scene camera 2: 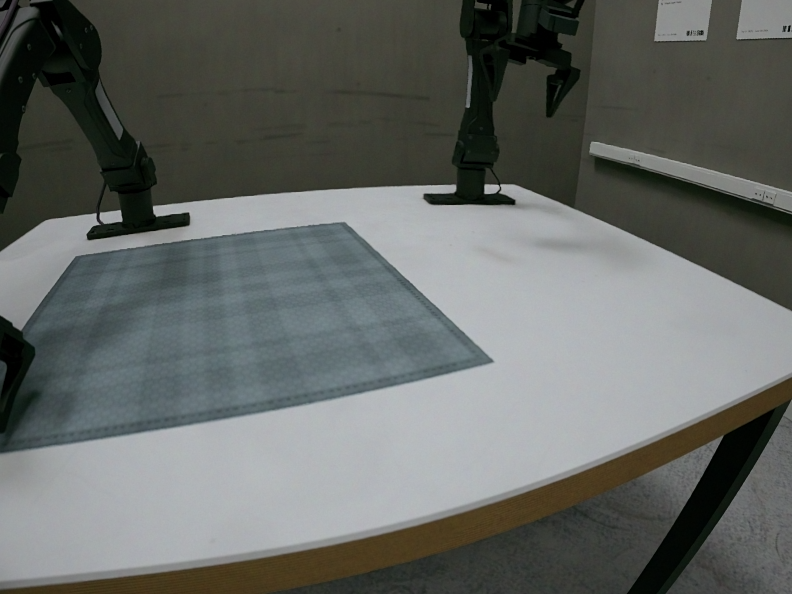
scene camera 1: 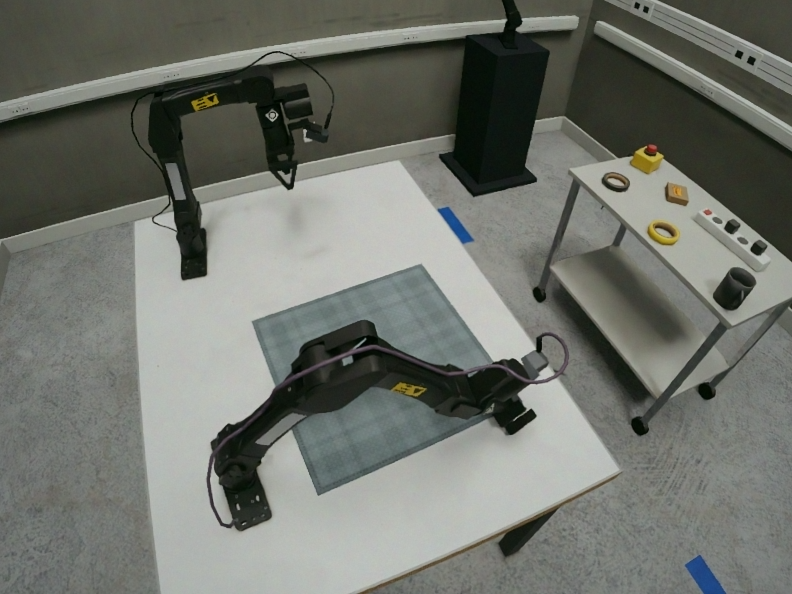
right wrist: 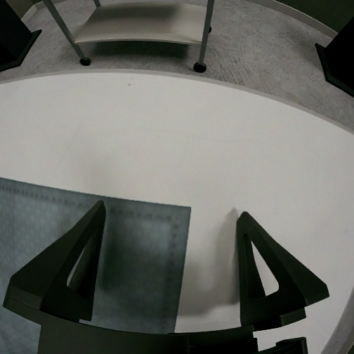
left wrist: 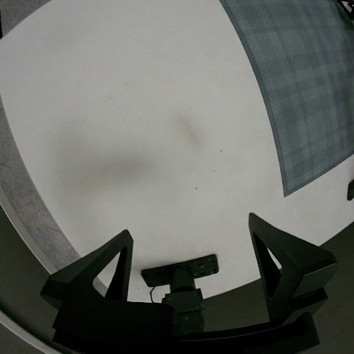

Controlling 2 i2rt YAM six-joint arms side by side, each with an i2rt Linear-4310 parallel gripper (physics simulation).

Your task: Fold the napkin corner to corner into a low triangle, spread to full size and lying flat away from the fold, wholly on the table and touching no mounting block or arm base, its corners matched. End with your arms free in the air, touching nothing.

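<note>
The blue-grey checked napkin (scene camera 1: 409, 300) (scene camera 2: 255, 319) (left wrist: 315, 100) (right wrist: 30, 220) lies flat and unfolded on the white table (scene camera 1: 191, 358) (scene camera 2: 607, 396) (left wrist: 125, 100) (right wrist: 150, 130). My left gripper (scene camera 1: 289, 185) (scene camera 2: 522, 107) (left wrist: 187, 228) is open and empty, high above the table, away from the napkin. My right gripper (scene camera 1: 521, 422) (right wrist: 174, 212) is open, low over one napkin corner. In the right wrist view, that corner shows between the fingers, one finger over cloth, the other over bare table. One right finger shows at the left edge of scene camera 2. The right arm hides the napkin's middle in scene camera 1.
The left arm's mounting plate (scene camera 1: 193, 268) (scene camera 2: 441, 199) (left wrist: 155, 276) and the right arm's (scene camera 1: 250, 511) (scene camera 2: 172, 221) (left wrist: 351, 190) stand on the table, apart from the napkin. A cart (scene camera 1: 642, 207) (right wrist: 145, 25) with tape rolls and a mug stands beyond the table's edge.
</note>
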